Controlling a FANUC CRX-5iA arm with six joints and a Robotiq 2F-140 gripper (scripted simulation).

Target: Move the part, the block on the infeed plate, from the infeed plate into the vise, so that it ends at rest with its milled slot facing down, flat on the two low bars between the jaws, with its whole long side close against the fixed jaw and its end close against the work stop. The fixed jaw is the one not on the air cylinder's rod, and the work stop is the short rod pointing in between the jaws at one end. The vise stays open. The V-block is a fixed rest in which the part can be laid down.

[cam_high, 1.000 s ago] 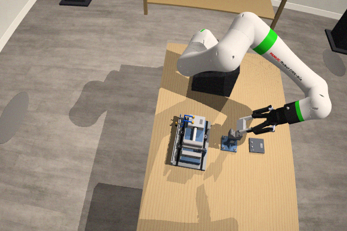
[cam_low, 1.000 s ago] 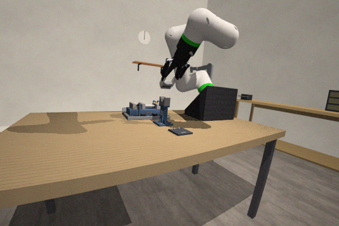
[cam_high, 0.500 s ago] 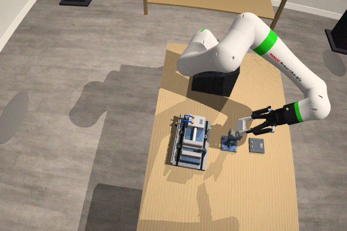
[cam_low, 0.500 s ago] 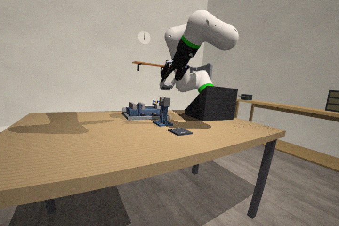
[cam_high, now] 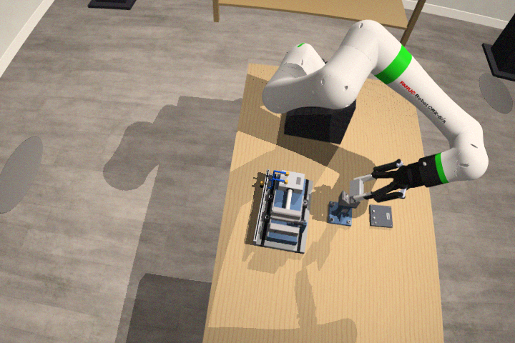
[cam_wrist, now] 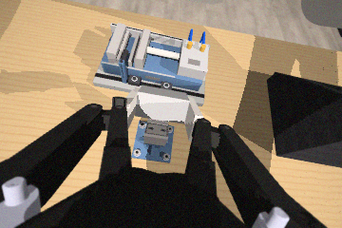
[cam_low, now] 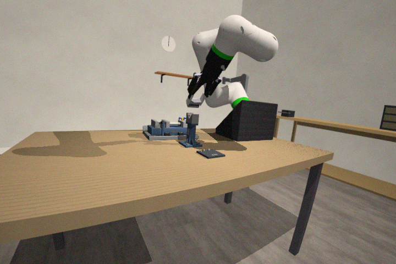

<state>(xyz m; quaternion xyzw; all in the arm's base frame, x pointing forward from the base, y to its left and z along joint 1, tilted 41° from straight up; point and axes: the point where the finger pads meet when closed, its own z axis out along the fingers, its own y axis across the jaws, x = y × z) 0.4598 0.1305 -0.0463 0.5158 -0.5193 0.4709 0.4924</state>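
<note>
Right now the V-block post is 170 mm below my hand and 20 mm to the right of it. From my hand the other things lie so: dark infeed plate: 230 mm below, 150 mm to the left, 10 mm behind; then part: 20 mm below, 10 mm to the right; then work stop: 190 mm to the right, 140 mm below, 100 mm ahead.
</note>
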